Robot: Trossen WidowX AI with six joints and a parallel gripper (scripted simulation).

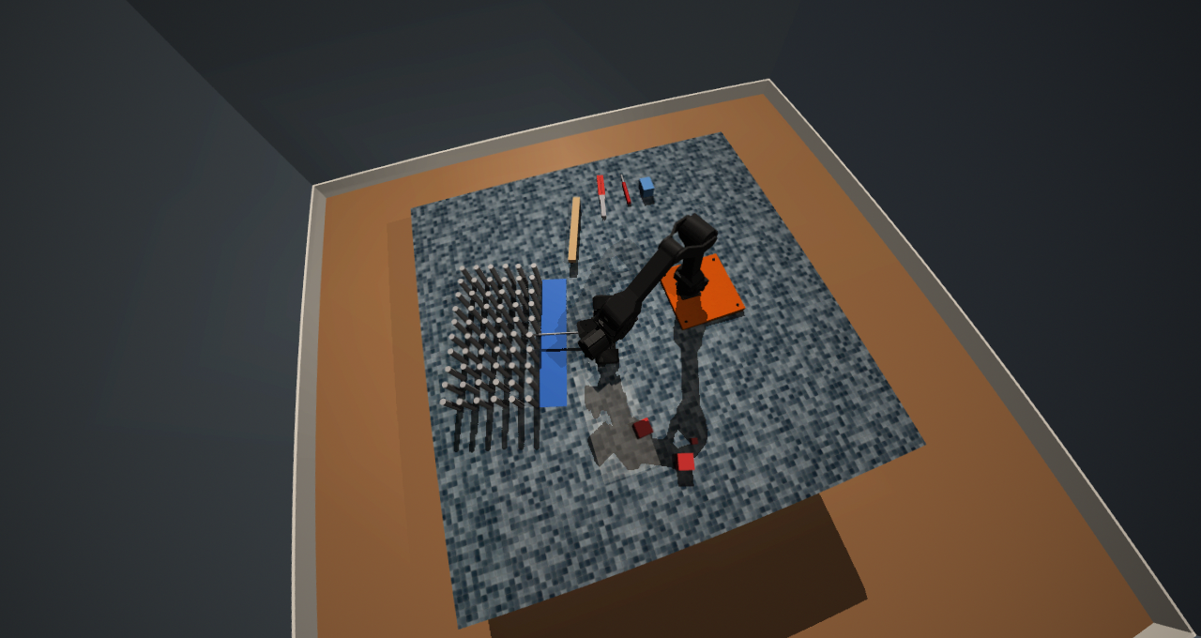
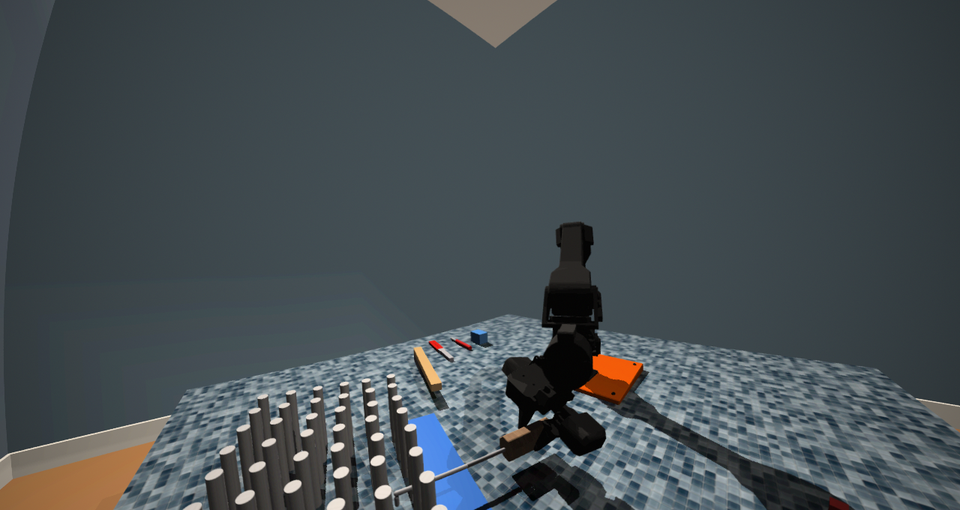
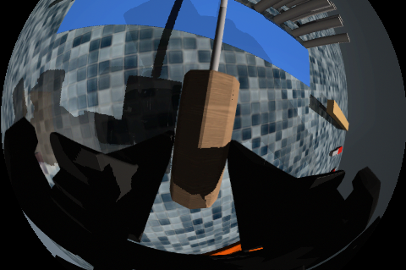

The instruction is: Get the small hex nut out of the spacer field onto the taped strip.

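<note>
Right now my gripper tip is 13 cm short of the blue taped strip, 4 cm above it and 3 cm to the left of it. Round my gripper tip: blue cube: 51 cm to the right, 33 cm behind, 2 cm below; then hex nut: 29 cm ahead, 7 cm to the right, 3 cm below; then hook tool: 10 cm ahead, 2 cm to the right.
</note>
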